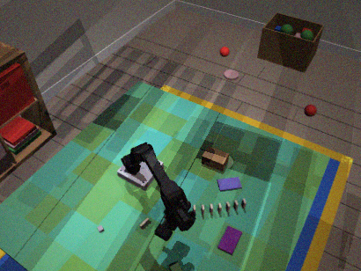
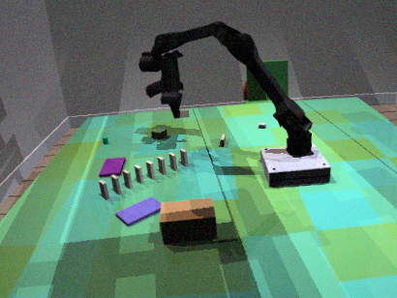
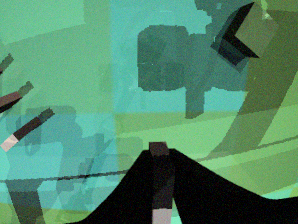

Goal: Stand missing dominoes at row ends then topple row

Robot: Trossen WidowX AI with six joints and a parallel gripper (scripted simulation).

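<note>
Now: the green block 130 mm to the right of my gripper tip, 100 mm below it and 60 mm ahead of it. From my gripper tip the other things lie so: green cube 270 mm ahead, 140 mm to the right, 100 mm below; then purple slab 380 mm to the left, 140 mm ahead, 110 mm below; then small grey cube 330 mm behind, 110 mm below, 80 mm to the right.
</note>
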